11 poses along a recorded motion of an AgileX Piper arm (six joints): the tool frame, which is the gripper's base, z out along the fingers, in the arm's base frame.
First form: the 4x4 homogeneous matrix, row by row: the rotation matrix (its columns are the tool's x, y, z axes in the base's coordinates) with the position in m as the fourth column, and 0 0 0 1 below. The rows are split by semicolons.
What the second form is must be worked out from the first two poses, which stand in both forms.
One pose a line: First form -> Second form
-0.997 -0.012 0.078 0.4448; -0.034 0.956 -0.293 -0.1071; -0.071 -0.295 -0.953 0.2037; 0 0 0 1 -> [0.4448 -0.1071 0.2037], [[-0.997 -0.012 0.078], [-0.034 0.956 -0.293], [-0.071 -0.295 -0.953]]
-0.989 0.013 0.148 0.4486; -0.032 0.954 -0.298 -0.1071; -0.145 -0.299 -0.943 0.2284; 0 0 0 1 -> [0.4486 -0.1071 0.2284], [[-0.989 0.013 0.148], [-0.032 0.954 -0.298], [-0.145 -0.299 -0.943]]
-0.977 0.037 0.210 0.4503; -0.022 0.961 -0.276 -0.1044; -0.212 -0.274 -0.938 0.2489; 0 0 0 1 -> [0.4503 -0.1044 0.2489], [[-0.977 0.037 0.210], [-0.022 0.961 -0.276], [-0.212 -0.274 -0.938]]
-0.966 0.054 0.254 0.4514; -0.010 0.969 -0.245 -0.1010; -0.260 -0.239 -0.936 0.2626; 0 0 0 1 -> [0.4514 -0.1010 0.2626], [[-0.966 0.054 0.254], [-0.010 0.969 -0.245], [-0.260 -0.239 -0.936]]
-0.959 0.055 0.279 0.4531; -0.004 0.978 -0.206 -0.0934; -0.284 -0.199 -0.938 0.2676; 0 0 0 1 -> [0.4531 -0.0934 0.2676], [[-0.959 0.055 0.279], [-0.004 0.978 -0.206], [-0.284 -0.199 -0.938]]
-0.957 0.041 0.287 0.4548; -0.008 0.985 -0.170 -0.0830; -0.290 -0.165 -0.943 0.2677; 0 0 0 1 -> [0.4548 -0.0830 0.2677], [[-0.957 0.041 0.287], [-0.008 0.985 -0.170], [-0.290 -0.165 -0.943]]
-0.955 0.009 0.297 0.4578; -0.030 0.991 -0.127 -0.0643; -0.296 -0.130 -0.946 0.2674; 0 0 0 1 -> [0.4578 -0.0643 0.2674], [[-0.955 0.009 0.297], [-0.030 0.991 -0.127], [-0.296 -0.130 -0.946]]
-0.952 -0.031 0.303 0.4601; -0.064 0.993 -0.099 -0.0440; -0.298 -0.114 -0.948 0.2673; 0 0 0 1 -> [0.4601 -0.0440 0.2673], [[-0.952 -0.031 0.303], [-0.064 0.993 -0.099], [-0.298 -0.114 -0.948]]
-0.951 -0.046 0.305 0.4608; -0.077 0.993 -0.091 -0.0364; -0.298 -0.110 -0.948 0.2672; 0 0 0 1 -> [0.4608 -0.0364 0.2672], [[-0.951 -0.046 0.305], [-0.077 0.993 -0.091], [-0.298 -0.110 -0.948]]
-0.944 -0.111 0.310 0.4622; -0.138 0.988 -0.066 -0.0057; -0.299 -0.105 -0.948 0.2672; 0 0 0 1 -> [0.4622 -0.0057 0.2672], [[-0.944 -0.111 0.310], [-0.138 0.988 -0.066], [-0.299 -0.105 -0.948]]
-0.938 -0.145 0.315 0.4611; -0.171 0.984 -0.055 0.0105; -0.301 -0.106 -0.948 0.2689; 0 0 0 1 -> [0.4611 0.0105 0.2689], [[-0.938 -0.145 0.315], [-0.171 0.984 -0.055], [-0.301 -0.106 -0.948]]
